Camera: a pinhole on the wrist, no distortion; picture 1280 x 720 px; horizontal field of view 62.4 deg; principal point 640.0 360.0 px. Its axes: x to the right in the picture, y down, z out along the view. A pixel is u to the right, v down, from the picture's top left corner.
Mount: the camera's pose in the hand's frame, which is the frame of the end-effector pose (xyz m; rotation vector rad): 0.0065 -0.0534 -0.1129 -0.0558 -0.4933 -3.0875
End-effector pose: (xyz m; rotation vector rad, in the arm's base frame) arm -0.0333 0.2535 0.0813 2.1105 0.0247 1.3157
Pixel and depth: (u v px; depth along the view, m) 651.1 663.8 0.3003
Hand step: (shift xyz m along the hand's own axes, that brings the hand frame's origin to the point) 0.0150 -0.0418 0.1993
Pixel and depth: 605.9 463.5 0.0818
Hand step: 0.0120 -0.0355 -0.0328
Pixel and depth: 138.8 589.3 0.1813
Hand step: 0.0992 -0.0335 0.0683
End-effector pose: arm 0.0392 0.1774 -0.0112 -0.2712 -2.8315 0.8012
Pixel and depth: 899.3 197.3 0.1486
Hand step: -0.0255 0.0143 0.0225
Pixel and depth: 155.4 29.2 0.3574
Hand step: 0.1798 0.1657 0.1855
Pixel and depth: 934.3 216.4 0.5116
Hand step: -0.1204 0.1709 0.3566
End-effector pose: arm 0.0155 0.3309 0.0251 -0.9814 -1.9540 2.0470
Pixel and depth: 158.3 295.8 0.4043
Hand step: 0.2035 0.0976 0.2565
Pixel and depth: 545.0 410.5 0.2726
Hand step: 0.0402 0.0194 0.1491
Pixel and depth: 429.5 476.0 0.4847
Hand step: 0.1200 0.0480 0.3603
